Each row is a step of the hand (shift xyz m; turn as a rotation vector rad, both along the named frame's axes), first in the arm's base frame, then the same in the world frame.
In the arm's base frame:
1: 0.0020 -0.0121 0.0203 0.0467 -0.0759 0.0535
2: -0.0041 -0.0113 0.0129 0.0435 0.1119 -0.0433
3: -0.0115 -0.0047 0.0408 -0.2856 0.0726 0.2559
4: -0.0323 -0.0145 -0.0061 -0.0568 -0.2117 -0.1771
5: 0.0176 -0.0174 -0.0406 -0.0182 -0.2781 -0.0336
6: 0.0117 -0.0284 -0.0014 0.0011 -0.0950 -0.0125
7: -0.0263 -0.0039 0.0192 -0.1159 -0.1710 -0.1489
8: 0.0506 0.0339 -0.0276 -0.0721 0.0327 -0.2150
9: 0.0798 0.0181 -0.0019 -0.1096 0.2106 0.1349
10: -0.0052 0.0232 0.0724 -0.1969 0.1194 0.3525
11: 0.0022 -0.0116 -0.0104 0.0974 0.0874 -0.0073
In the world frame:
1: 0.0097 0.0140 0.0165 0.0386 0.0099 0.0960
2: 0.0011 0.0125 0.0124 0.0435 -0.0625 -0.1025
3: 0.0157 0.0382 0.0106 -0.0134 0.3802 -0.0873
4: -0.0315 0.0170 0.0032 -0.2257 -0.0925 0.1412
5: -0.0193 -0.0419 0.0117 -0.1333 -0.0100 0.2468
6: -0.0029 -0.0085 0.0294 -0.0411 -0.0090 0.0861
7: -0.0077 0.0319 0.0008 -0.2346 -0.0326 0.0934
8: 0.0302 -0.0546 -0.0241 -0.1722 -0.1133 -0.0999
9: 0.0608 -0.0546 0.0046 0.0833 0.1714 -0.1956
10: 0.0498 0.0574 -0.0064 0.1252 0.3930 -0.0844
11: -0.0091 -0.0091 0.0090 0.0946 -0.0710 -0.0565

